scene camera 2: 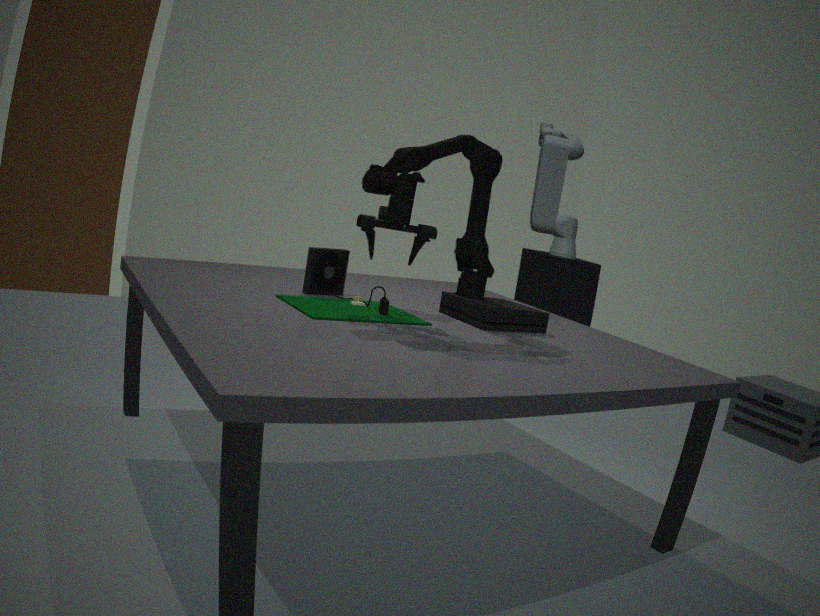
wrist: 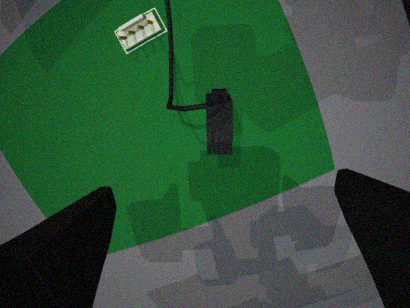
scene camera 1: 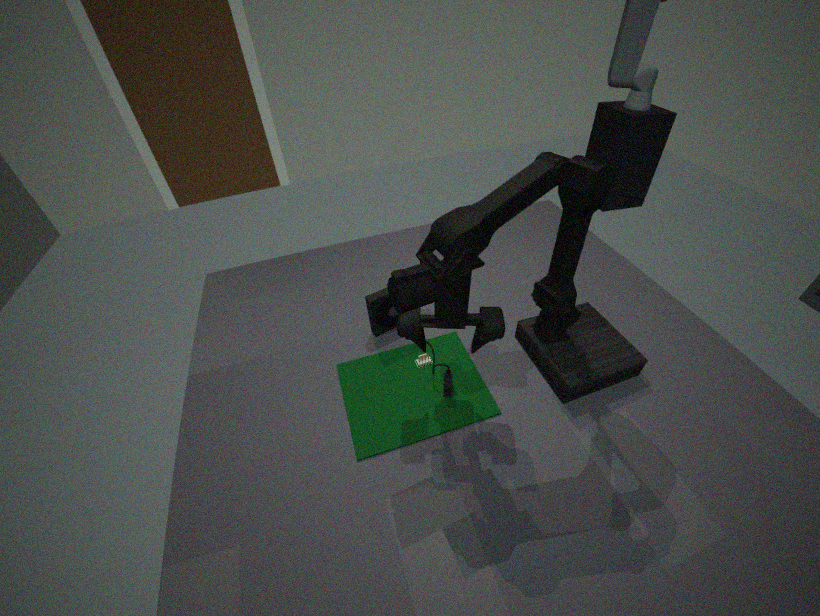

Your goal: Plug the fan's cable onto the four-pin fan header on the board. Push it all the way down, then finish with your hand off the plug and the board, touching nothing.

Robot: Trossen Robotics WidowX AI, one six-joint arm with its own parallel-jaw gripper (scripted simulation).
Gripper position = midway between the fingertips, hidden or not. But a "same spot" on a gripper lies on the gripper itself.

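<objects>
Scene camera 1 and scene camera 2 both show my gripper. On my gripper, (scene camera 1: 419, 340) and (scene camera 2: 373, 233) are the same spot. There is a black fan as well, and on the black fan (scene camera 2: 326, 268) and (scene camera 1: 390, 309) are the same spot. The wrist view shows me my gripper too, in the wrist view (228, 190).
</objects>
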